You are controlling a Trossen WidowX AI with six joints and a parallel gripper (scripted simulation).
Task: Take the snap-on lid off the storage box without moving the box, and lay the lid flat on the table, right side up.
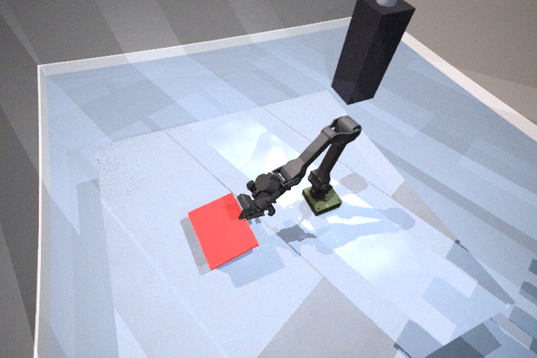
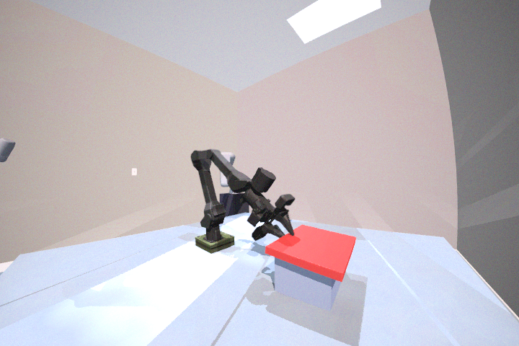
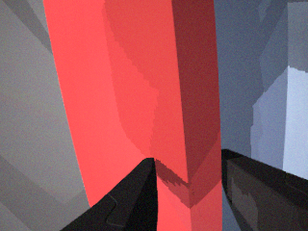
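The red lid is 8 cm ahead of my gripper tip and 1 cm to the left of it. Round my gripper tip: box (7 cm ahead, 6 cm below, 1 cm to the left).
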